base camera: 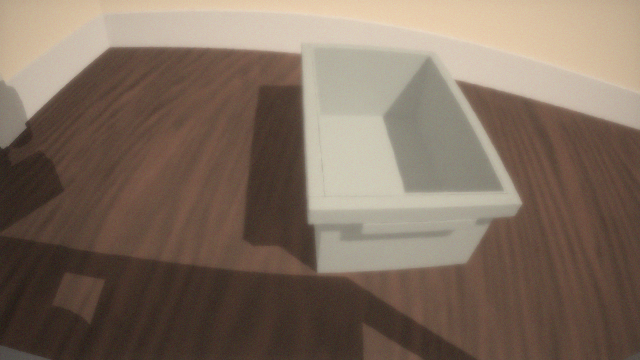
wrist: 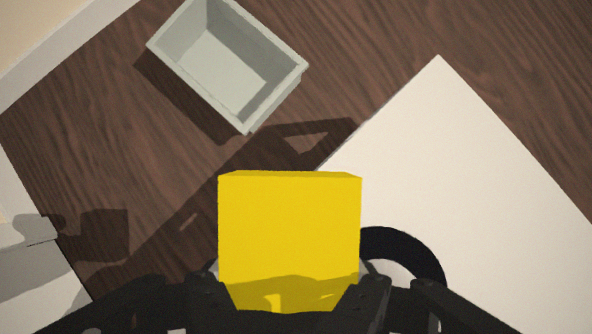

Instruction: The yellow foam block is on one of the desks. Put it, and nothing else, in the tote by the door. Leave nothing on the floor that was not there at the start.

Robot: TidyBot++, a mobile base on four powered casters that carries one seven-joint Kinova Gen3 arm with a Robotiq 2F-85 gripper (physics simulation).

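Places are measured from the arm's base along level axes (x right, y ahead, z up), in metres.
Pixels of known places: gripper, fingertip midpoint: (wrist: 289, 268).
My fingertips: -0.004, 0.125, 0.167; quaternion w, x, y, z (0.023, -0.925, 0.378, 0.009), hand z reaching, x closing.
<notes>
Behind a point stands the place of what it marks, as x, y, z.
The yellow foam block (wrist: 290, 227) @[0.018, 0.145, 0.206] is held between the two black fingers of my gripper (wrist: 289, 268) @[-0.004, 0.125, 0.166] at the bottom middle of the wrist view. My gripper is shut on it, above the floor. The pale grey-green tote (base camera: 415, 206) @[0.086, 0.309, -0.277] (wrist: 227, 70) @[0.073, 0.477, -0.394] stands on the floor near the wall. Its inside shows no object in either view. In the wrist view the tote lies beyond the block, up and to the left, and the block is not over it. The block and the gripper do not show in the base camera view.
The white top of my base (wrist: 475, 165) @[0.188, 0.027, -0.014] with a black ring (wrist: 402, 242) fills the right of the wrist view. A white baseboard (base camera: 200, 31) @[-0.250, 0.836, -0.356] (wrist: 60, 47) @[-0.196, 0.828, -0.355] runs behind the tote. A grey and white thing (wrist: 30, 270) @[-0.574, 0.430, -0.279] stands at the lower left of the wrist view. Shadows cross the wooden floor (base camera: 165, 150) @[-0.212, 0.496, -0.397].
</notes>
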